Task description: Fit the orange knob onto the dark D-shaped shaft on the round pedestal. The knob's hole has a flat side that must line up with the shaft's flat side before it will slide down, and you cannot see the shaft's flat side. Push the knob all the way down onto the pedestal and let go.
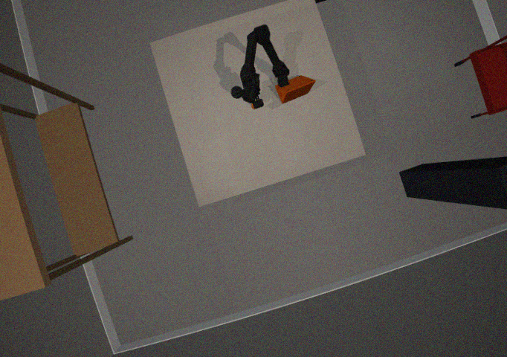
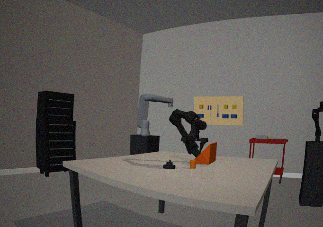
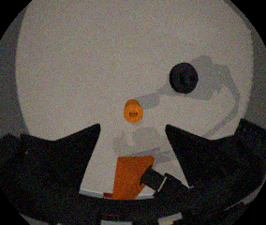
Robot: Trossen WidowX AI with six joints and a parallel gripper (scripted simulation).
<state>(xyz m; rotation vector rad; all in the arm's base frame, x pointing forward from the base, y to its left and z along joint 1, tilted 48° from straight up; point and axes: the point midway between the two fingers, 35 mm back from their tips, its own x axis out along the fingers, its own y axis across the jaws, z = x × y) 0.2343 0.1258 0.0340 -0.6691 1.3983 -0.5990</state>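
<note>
My gripper tip is 90 mm above the orange knob. Also, from my gripper tip: dark round pedestal: 90 mm ahead, 140 mm to the right, 90 mm below.
</note>
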